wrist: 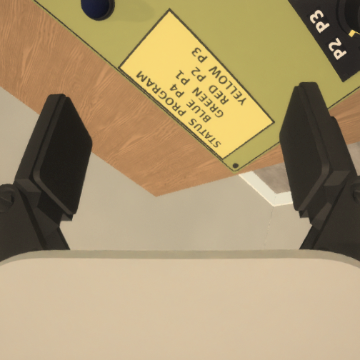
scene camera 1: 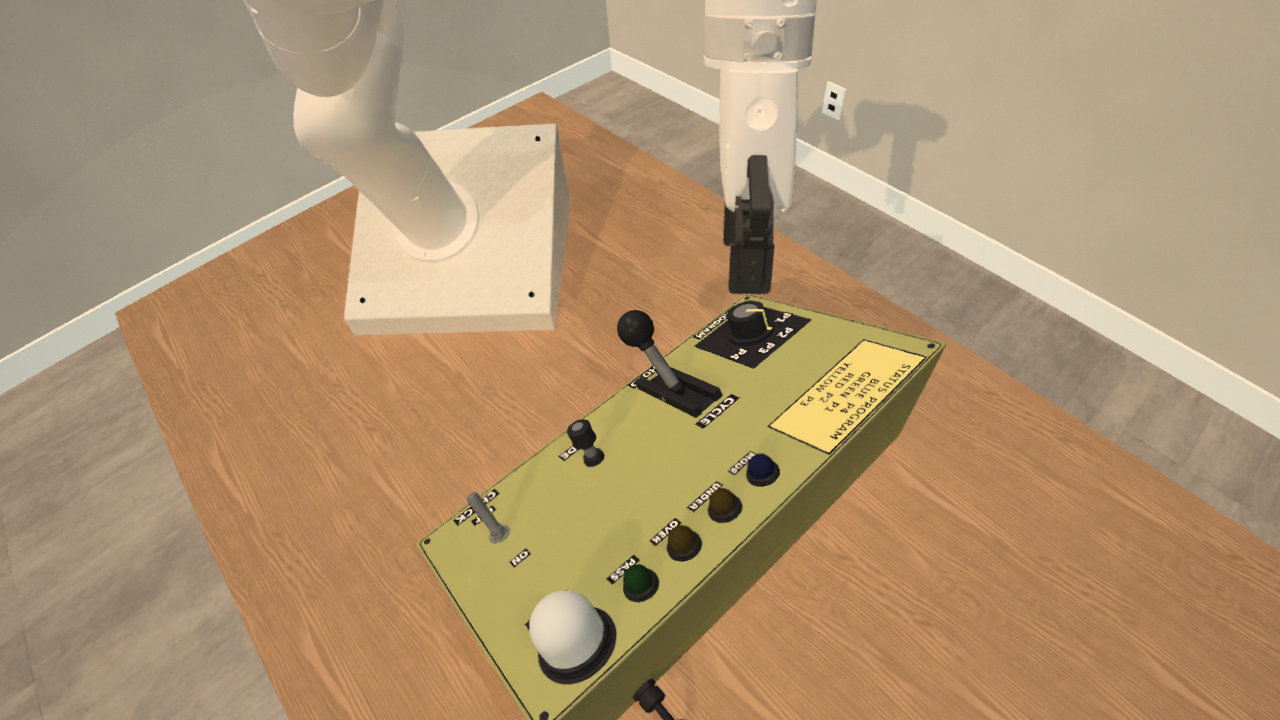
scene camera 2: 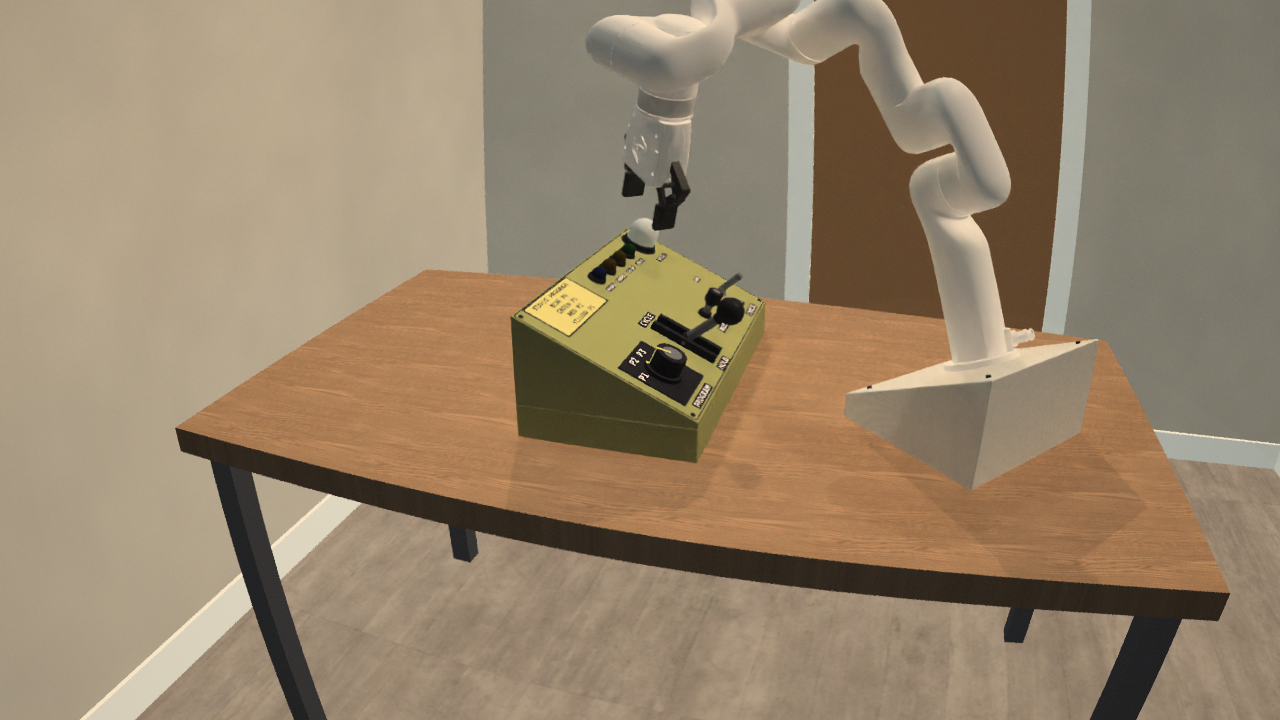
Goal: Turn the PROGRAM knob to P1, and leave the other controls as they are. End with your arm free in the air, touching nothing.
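The PROGRAM knob is round and black, at one end of the olive control box. Its yellow pointer line points toward P2. In the wrist view it is cut off at the upper right edge, with P2 and P3 showing beside it. My gripper is open and empty, in the air above the box and apart from it. In the wrist view the status card shows between the fingers.
A black ball-topped CYCLE lever stands beside the knob. Further along are a small black-tipped lever, a metal toggle, a white dome and several small lamps. The box stands on the wooden table.
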